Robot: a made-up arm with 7 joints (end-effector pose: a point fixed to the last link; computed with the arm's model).
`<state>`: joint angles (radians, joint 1 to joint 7).
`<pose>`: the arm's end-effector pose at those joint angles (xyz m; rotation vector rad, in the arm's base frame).
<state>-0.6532 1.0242 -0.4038 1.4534 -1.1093 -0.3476 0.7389</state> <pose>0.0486 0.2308 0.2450 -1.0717 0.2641 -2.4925</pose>
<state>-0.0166 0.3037 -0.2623 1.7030 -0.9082 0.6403 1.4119</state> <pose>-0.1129 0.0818 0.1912 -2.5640 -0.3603 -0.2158</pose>
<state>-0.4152 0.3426 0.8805 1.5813 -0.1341 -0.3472 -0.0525</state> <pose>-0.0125 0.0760 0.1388 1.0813 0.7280 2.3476</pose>
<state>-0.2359 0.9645 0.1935 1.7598 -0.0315 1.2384 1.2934</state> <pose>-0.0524 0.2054 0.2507 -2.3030 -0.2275 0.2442</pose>
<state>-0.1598 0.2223 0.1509 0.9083 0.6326 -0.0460 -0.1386</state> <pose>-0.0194 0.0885 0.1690 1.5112 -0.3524 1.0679</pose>
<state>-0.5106 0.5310 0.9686 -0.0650 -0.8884 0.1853 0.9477</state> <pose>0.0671 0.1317 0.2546 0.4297 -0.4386 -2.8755</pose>
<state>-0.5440 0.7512 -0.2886 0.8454 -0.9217 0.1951 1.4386</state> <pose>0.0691 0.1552 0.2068 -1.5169 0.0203 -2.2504</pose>
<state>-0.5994 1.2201 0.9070 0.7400 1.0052 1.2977 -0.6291</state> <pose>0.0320 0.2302 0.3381 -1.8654 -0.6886 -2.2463</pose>
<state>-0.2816 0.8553 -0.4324 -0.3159 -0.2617 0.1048 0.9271</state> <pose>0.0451 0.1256 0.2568 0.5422 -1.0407 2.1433</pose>
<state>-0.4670 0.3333 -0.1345 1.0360 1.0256 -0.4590 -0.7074</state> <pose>0.0711 0.0969 0.1718 1.1033 -0.7657 0.0261</pose>
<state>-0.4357 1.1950 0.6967 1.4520 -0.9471 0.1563 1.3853</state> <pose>0.0158 0.2389 0.2616 -0.7101 -0.7537 -1.5854</pose>
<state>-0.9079 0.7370 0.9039 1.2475 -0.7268 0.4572 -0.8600</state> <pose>0.1329 0.1535 0.2093 -0.5524 0.4930 1.7794</pose>
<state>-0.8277 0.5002 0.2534 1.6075 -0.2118 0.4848 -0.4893</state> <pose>0.0830 0.1225 0.1734 1.1027 0.8788 1.4260</pose>
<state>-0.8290 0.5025 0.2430 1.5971 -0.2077 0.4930 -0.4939</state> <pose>0.0840 0.1236 0.1743 1.1100 0.8675 1.4185</pose>
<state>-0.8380 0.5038 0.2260 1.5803 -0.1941 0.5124 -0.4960</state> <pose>0.0873 0.1246 0.1763 1.1299 0.8457 1.4017</pose>
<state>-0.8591 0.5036 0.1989 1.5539 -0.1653 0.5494 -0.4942</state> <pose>0.0941 0.1253 0.1801 1.1703 0.8074 1.3717</pose>
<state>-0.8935 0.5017 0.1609 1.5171 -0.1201 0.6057 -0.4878</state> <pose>0.1048 0.1256 0.1862 1.2342 0.7498 1.3311</pose>
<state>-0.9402 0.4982 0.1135 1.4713 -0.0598 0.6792 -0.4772</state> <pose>0.1186 0.1249 0.1950 1.3203 0.6724 1.2875</pose>
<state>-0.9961 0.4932 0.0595 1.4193 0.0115 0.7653 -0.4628</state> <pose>0.1344 0.1227 0.2064 1.4237 0.5780 1.2504</pose>
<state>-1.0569 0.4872 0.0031 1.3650 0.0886 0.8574 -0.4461</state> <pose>0.1504 0.1191 0.2199 1.5354 0.4726 1.2281</pose>
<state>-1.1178 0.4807 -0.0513 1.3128 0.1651 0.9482 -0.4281</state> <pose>0.1651 0.1141 0.2342 1.6451 0.3648 1.2250</pose>
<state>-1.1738 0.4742 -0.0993 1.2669 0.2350 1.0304 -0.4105</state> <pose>0.1773 0.1085 0.2481 1.7423 0.2648 1.2390</pose>
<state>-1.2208 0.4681 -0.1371 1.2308 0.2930 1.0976 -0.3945</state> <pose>0.1864 0.1030 0.2599 1.8194 0.1817 1.2633</pose>
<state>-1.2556 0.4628 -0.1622 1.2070 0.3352 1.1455 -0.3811</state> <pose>0.1924 0.0986 0.2686 1.8728 0.1223 1.2883</pose>
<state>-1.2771 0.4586 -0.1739 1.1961 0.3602 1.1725 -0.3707</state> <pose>0.1958 0.0956 0.2736 1.9028 0.0887 1.3064</pose>
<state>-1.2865 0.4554 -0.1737 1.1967 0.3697 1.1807 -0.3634</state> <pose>0.1972 0.0943 0.2753 1.9130 0.0786 1.3141</pose>
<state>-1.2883 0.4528 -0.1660 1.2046 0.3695 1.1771 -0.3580</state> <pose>0.1972 0.0938 0.2748 1.9110 0.0833 1.3144</pose>
